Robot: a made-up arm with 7 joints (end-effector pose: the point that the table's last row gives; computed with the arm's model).
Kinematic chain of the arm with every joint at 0, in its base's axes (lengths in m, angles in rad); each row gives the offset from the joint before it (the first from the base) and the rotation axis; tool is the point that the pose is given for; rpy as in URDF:
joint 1: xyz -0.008 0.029 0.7 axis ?
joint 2: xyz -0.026 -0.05 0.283 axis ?
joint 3: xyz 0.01 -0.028 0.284 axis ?
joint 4: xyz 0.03 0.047 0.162 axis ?
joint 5: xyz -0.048 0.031 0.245 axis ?
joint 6: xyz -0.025 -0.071 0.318 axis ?
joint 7: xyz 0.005 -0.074 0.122 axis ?
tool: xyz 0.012 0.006 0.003 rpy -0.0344 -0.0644 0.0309
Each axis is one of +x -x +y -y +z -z.
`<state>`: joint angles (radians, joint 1 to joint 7).
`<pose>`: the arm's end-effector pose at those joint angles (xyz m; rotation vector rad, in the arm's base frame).
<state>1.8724 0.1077 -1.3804 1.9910 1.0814 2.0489 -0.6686</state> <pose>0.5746 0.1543 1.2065 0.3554 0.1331 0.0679</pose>
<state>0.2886 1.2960 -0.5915 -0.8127 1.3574 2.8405 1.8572</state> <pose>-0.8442 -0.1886 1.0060 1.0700 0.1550 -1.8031</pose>
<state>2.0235 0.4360 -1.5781 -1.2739 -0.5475 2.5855 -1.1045</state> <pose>-0.2985 -0.2968 1.3432 -0.0946 1.3370 2.4049</pose>
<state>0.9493 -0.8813 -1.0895 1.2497 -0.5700 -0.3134 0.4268</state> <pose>0.9589 0.2210 1.2639 -0.7299 1.3559 -1.4390</pose>
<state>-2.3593 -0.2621 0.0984 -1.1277 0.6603 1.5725 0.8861</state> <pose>0.0586 0.4602 1.7134 -1.1965 -1.1867 0.1657</pose>
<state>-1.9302 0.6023 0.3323 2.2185 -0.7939 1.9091 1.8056</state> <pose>0.0892 -0.2778 1.5746 0.5212 -0.6914 -1.2568</pose>
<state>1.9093 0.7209 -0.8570 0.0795 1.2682 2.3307 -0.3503</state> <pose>0.4064 -0.4865 1.6977 2.6174 -1.3481 0.0245</pose>
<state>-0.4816 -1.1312 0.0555 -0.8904 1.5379 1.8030 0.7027</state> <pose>0.4547 -0.4126 1.6450 1.6493 -1.4225 1.0621</pose>
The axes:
joint 1: +z
joint 2: -y
joint 3: +z
joint 4: +y
joint 5: +z
joint 6: -y
joint 7: +x

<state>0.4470 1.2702 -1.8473 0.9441 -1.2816 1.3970 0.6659</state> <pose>-0.6420 -0.8262 1.3481 0.4873 -0.3742 -1.8148</pose>
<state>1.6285 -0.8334 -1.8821 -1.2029 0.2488 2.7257 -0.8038</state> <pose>-0.3912 0.4114 1.2805 -0.6501 2.3786 -0.3285</pose>
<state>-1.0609 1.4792 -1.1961 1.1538 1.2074 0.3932 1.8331</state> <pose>-0.9659 0.2507 1.2764 1.5962 -1.3932 1.2258</pose>
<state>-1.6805 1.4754 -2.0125 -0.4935 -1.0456 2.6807 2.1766</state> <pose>0.3069 0.7397 1.3050 -2.5065 -0.0963 -1.8575</pose>
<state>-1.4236 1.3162 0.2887 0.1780 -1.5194 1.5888 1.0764</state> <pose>-0.0479 1.1063 1.1350 -2.0729 -2.0843 -0.5245</pose>
